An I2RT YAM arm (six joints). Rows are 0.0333 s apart.
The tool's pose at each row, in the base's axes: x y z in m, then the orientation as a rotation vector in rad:
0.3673, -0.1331, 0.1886, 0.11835, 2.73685, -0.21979
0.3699, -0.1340, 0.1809, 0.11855, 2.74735, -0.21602
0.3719, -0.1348, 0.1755, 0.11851, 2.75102, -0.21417
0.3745, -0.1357, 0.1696, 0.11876, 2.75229, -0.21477
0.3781, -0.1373, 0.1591, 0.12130, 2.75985, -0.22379
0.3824, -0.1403, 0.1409, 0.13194, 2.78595, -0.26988
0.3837, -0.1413, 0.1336, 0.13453, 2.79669, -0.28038
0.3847, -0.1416, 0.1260, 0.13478, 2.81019, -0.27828
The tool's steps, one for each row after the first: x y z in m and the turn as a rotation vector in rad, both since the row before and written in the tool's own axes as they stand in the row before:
0.0006, 0.0005, 0.0081, -0.00280, 0.01030, -0.00035
0.0002, 0.0002, 0.0058, -0.00136, 0.00357, -0.00013
-0.0002, 0.0002, 0.0065, 0.00043, 0.00131, -0.00003
0.0005, 0.0002, 0.0112, 0.00650, 0.00809, -0.00023
0.0025, 0.0001, 0.0188, 0.03282, 0.02905, -0.00157
0.0012, 0.0004, 0.0074, 0.00730, 0.01147, -0.00082
0.0015, 0.0012, 0.0074, -0.00178, 0.01327, -0.00120

